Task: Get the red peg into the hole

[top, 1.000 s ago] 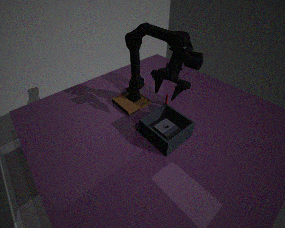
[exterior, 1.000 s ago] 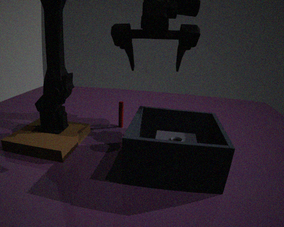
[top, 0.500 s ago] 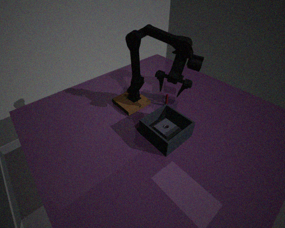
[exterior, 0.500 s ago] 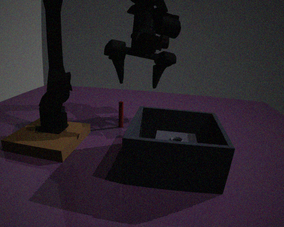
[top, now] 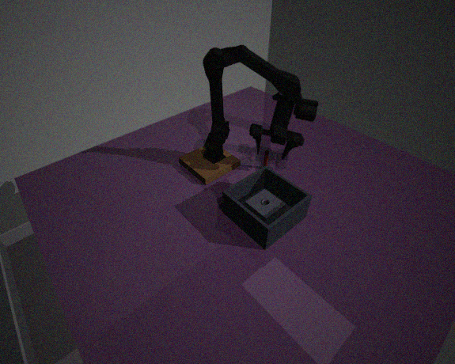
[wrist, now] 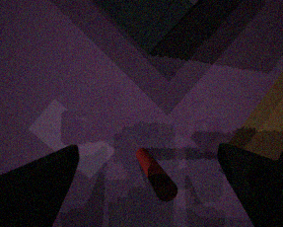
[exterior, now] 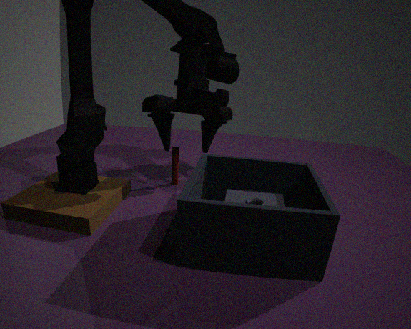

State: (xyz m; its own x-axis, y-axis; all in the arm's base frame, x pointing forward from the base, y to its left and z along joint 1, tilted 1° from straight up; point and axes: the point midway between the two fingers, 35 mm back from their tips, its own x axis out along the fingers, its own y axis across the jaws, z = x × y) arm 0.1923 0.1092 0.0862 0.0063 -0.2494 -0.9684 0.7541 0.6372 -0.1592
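Now: gripper tip 3 cm past the red peg, 1 cm to the right of it and 4 cm above it. Round my gripper tip: light plate: 13 cm ahead, 17 cm to the right, 3 cm below; then grey box: 13 cm ahead, 17 cm to the right, 5 cm below.
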